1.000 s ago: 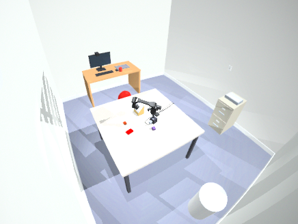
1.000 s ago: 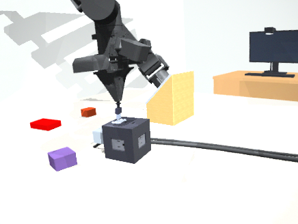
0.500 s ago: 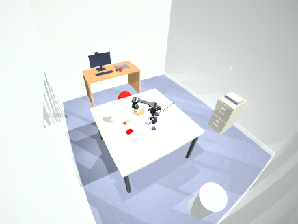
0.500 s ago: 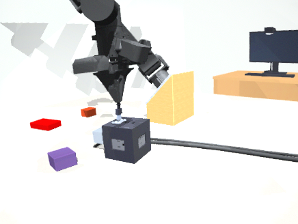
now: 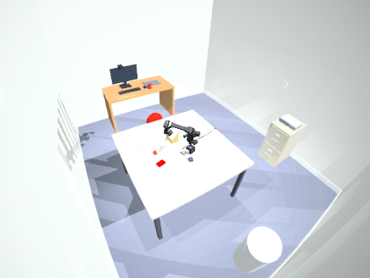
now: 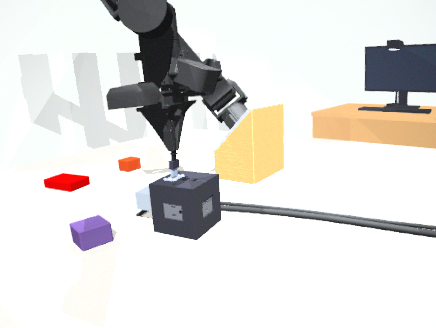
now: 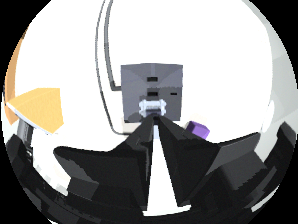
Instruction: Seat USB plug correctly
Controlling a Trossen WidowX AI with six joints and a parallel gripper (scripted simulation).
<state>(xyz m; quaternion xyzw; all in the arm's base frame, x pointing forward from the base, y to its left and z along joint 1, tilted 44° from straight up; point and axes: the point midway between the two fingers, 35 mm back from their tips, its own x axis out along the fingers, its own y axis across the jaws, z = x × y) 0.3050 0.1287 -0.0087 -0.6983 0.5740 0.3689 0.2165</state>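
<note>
Now: gripper tip 2 cm above the USB plug. Also, from my gripper tip: flat red block 2 cm ahead, 38 cm to the right, 11 cm below; purple block 12 cm ahead, 6 cm to the right, 10 cm below; socket 5 cm below.
</note>
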